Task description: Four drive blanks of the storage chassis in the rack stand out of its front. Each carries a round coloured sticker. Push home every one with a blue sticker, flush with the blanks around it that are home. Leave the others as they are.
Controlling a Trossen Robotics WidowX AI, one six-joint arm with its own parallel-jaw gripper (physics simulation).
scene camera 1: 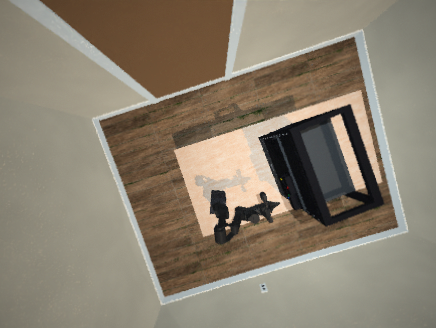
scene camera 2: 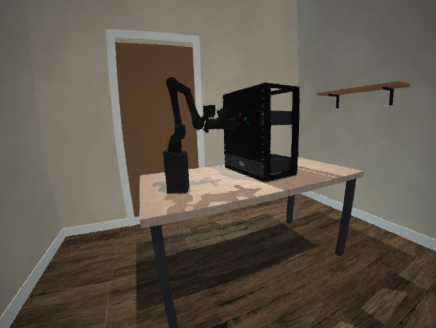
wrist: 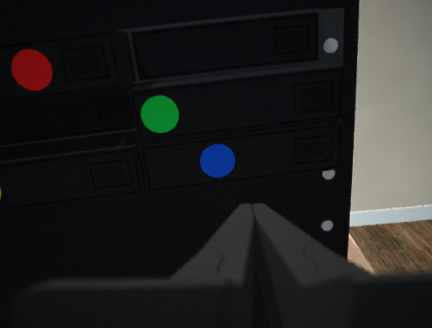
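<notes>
The rack point(scene camera 1: 314, 187) point(scene camera 2: 267, 150) holds the storage chassis point(wrist: 331, 25). In the wrist view, the blue-sticker blank point(wrist: 260, 159) is the lowest in the right column and stands out. The green-sticker blank point(wrist: 240, 107) directly above it also stands out. The top right blank point(wrist: 220, 47) sits further back. At the left, the red-sticker blank point(wrist: 32, 69) and the yellow-sticker blank point(wrist: 60, 180) stand out, with a recessed blank point(wrist: 60, 112) between them. My gripper point(wrist: 251, 215) point(scene camera 1: 278, 204) is shut and empty, its tips just below the blue blank in view; contact cannot be told.
The rack stands on the table point(scene camera 1: 225, 150) point(scene camera 2: 150, 187), with the arm's base point(scene camera 2: 176, 172) in front of it. Round light spots point(wrist: 327, 225) run down the rack's right edge in the wrist view. A wall shelf point(scene camera 2: 370, 89) is at the right, and a brown door point(scene camera 2: 155, 100) is behind the arm.
</notes>
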